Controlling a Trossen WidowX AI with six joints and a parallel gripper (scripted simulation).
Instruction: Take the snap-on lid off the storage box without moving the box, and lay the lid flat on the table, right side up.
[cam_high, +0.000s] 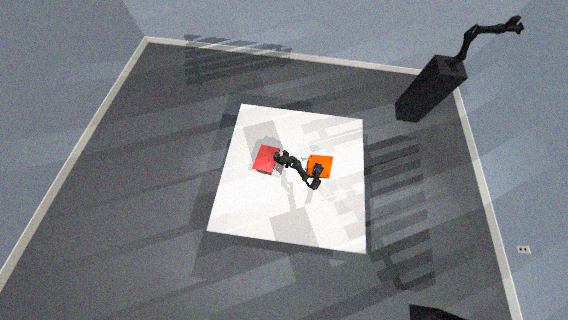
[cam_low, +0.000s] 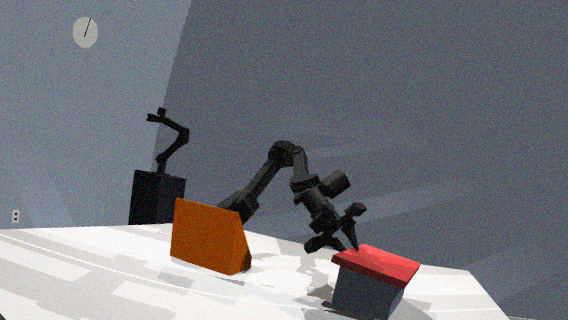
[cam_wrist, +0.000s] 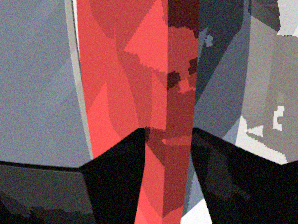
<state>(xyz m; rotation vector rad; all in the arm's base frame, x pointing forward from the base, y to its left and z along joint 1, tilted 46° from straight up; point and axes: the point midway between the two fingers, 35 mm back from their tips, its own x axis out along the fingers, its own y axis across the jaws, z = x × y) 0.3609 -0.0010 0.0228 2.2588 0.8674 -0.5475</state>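
My gripper tip is 8 cm short of the red lid, 1 cm to the left of it and 1 cm above it. Round my gripper tip: storage box 7 cm ahead, 1 cm to the right, 7 cm below.
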